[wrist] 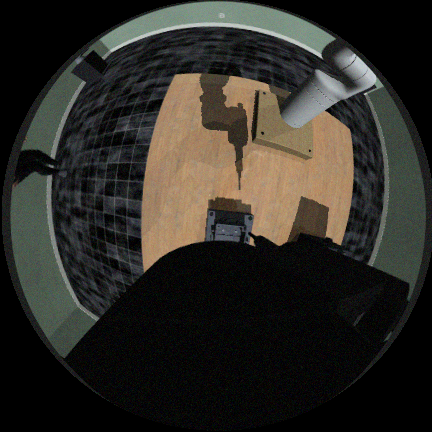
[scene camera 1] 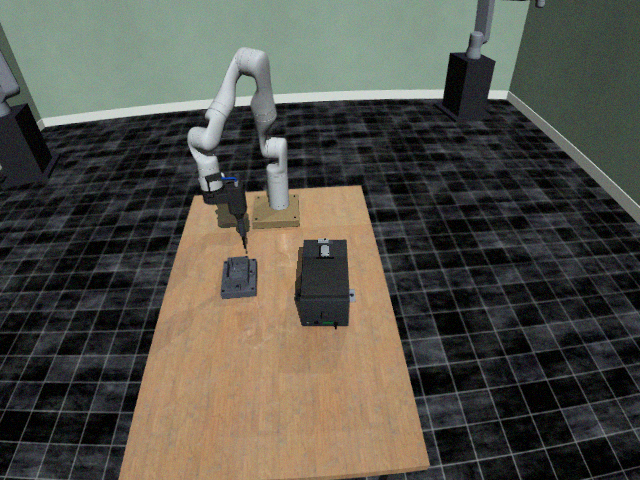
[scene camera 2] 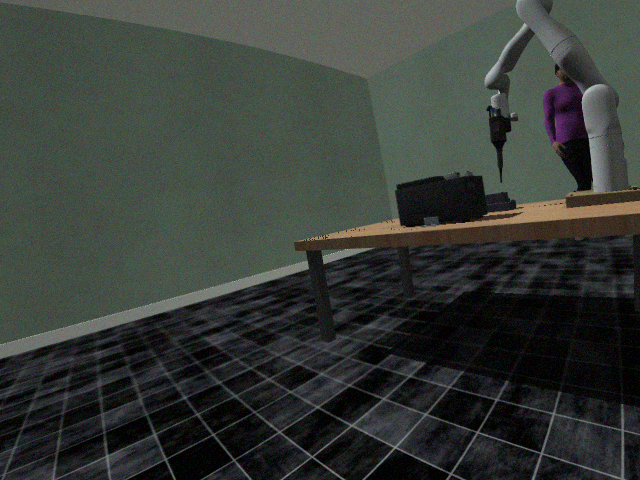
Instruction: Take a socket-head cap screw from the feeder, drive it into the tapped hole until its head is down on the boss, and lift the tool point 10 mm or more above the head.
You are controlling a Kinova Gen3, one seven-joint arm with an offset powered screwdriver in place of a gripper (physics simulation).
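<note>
The powered screwdriver (scene camera 1: 246,252) (scene camera 2: 500,181) (wrist: 251,234) points down, with its tip a little above the dark grey workpiece (scene camera 1: 238,287) (scene camera 2: 501,205) (wrist: 212,220). A gap shows between tip and workpiece in scene camera 2. In scene camera 1 the tip appears near the workpiece's far right corner. The workpiece lies on the table and has a stepped raised part. The tip is too small to tell whether it carries a screw. The tapped hole and any screw head cannot be made out. The black box-shaped feeder (scene camera 1: 324,281) (scene camera 2: 439,200) stands right of the workpiece in scene camera 1.
The wooden table (scene camera 1: 268,413) (scene camera 2: 542,227) (wrist: 175,165) carries the arm's base plate (scene camera 1: 261,219) (scene camera 2: 578,198) (wrist: 270,117) at its far end. A person in purple (scene camera 2: 560,113) stands behind the arm. Dark pedestals (scene camera 1: 467,85) (scene camera 1: 23,144) stand beyond the table.
</note>
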